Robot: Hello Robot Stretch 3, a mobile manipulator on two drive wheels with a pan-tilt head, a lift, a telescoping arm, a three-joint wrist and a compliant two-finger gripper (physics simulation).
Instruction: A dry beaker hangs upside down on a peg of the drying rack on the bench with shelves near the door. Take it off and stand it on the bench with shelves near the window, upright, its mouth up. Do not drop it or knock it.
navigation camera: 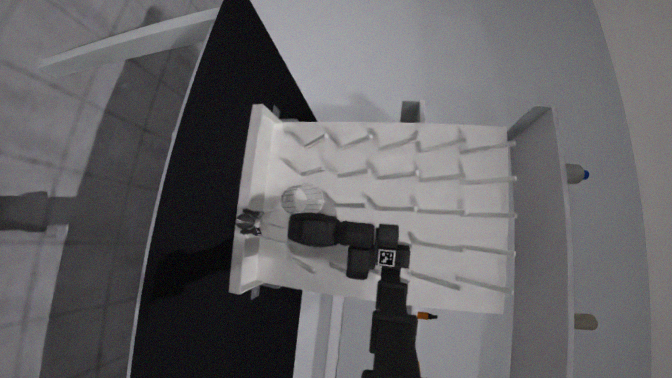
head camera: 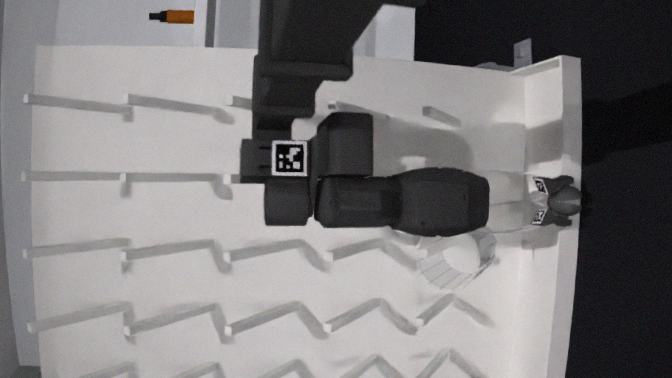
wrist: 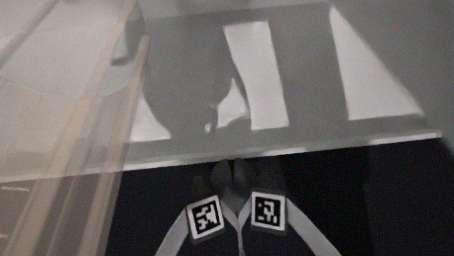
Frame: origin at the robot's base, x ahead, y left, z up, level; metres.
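Seen in the pictures: gripper, fingertip midpoint: [navigation camera: 238,220] [head camera: 577,200] [wrist: 232,178].
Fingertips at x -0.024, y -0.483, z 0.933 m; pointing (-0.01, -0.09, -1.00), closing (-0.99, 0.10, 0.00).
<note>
Offsets run from my fingertips to a thing's top centre. "*": to the spot under its first point. Level surfaces: height alone.
The clear beaker @(0.183 m up, 0.055 m ahead, 0.055 m right) [head camera: 457,261] [navigation camera: 302,199] is at the low end of the white drying rack [head camera: 140,142] [navigation camera: 487,197], beside my gripper and tilted. It shows large and see-through at the left of the wrist view [wrist: 65,150]. Whether it still sits on its peg is hidden. My gripper [head camera: 565,201] [navigation camera: 249,222] [wrist: 232,178] is shut, its fingertips together over the rack's front lip with no beaker between them. The beaker lies outside the fingers, close to the wrist body; whether they touch I cannot tell.
Pegs stick out around the arm. The rack stands on a black bench top @(0.019 m down) [head camera: 625,260] [navigation camera: 225,75] [wrist: 325,205]. An orange marker @(* 0.474 m up, 0.333 m back, 0.366 m right) [head camera: 180,17] [navigation camera: 423,315] lies beside the rack. A blue-capped bottle @(* 1.004 m up, 0.201 m ahead, 0.430 m right) [navigation camera: 575,173] and a beige bottle @(* 1.031 m up, 0.303 m back, 0.356 m right) [navigation camera: 585,321] are beyond it.
</note>
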